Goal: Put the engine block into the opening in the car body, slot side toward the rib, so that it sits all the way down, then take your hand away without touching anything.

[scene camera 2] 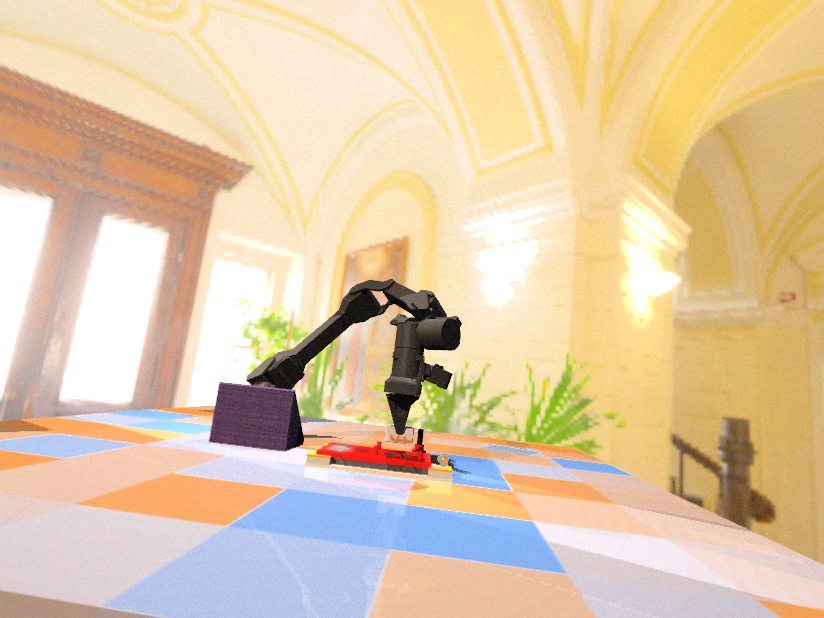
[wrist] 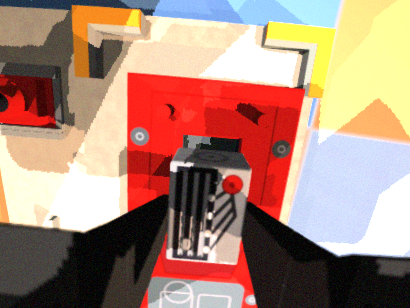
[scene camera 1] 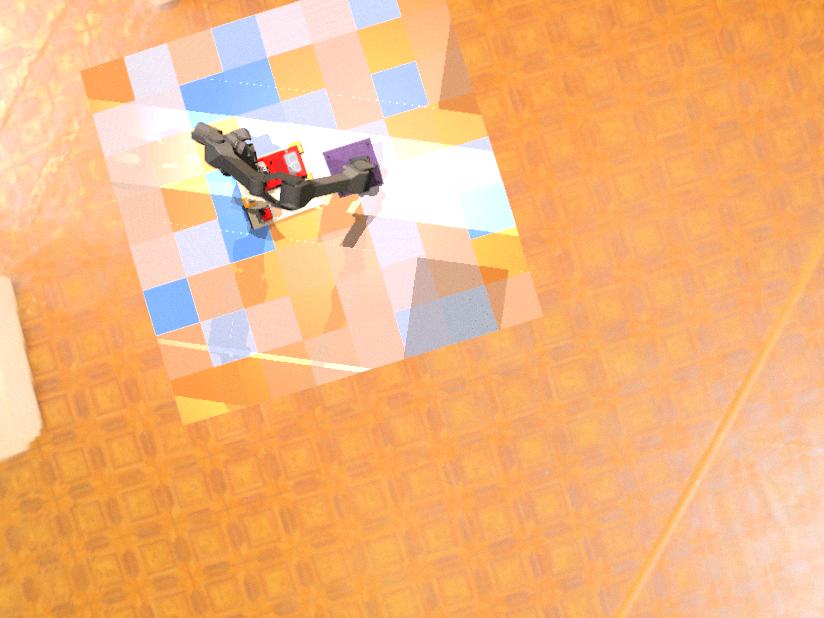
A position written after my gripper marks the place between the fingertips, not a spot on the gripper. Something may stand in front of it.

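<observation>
There's a grey engine block point(wrist: 208, 189) here, and my gripper point(scene camera 2: 399, 432) is carrying it.
</observation>
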